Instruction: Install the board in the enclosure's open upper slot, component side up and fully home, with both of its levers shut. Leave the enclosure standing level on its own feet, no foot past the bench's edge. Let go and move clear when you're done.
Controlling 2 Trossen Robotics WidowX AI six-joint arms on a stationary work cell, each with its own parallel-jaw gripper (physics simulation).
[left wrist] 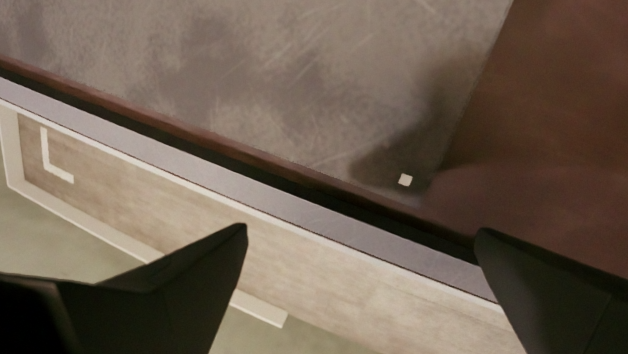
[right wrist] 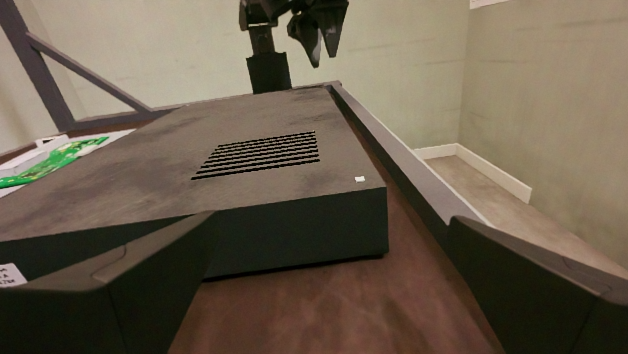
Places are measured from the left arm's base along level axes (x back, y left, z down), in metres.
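Pixels of known places: left gripper, between the fingertips: [left wrist: 362, 236] [right wrist: 323, 63]; right gripper, between the fingertips: [right wrist: 333, 223]; left arm's base, origin of its link: [right wrist: 264, 55].
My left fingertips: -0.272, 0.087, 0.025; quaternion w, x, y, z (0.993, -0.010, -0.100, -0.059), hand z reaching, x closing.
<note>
Ahead of a thing's pixels: the offset from my left fingertips to its top centre, as dx, dy, dz. "*": to the spot under its first point. Level surfaces: height alone.
The enclosure {-0.167, -0.180, +0.038} [left wrist: 280, 60] [right wrist: 165, 165] is a dark box with a scuffed grey top, lying on the bench {dz +0.088} [left wrist: 560, 100] [right wrist: 340, 310]. A small white square [left wrist: 405, 179] [right wrist: 359, 179] marks one top corner. Its slots and levers do not show. The green board {* -0.022, -0.469, +0.083} [right wrist: 55, 162] lies on a white surface beyond the enclosure, at the left of the right wrist view. My left gripper [left wrist: 362, 236] [right wrist: 323, 63] is open and empty, above the enclosure's edge and the bench rail. My right gripper [right wrist: 333, 223] is open and empty, in front of the enclosure's dark side near that corner.
A raised grey rail [left wrist: 240, 188] [right wrist: 422, 175] runs along the bench edge, close beside the enclosure, with the room floor beyond it. Black vent slits {* -0.318, -0.138, +0.039} [right wrist: 260, 155] cross the enclosure top. A white label {* -0.373, -0.287, +0.062} [right wrist: 11, 275] shows at lower left. A grey frame post [right wrist: 42, 75] stands behind.
</note>
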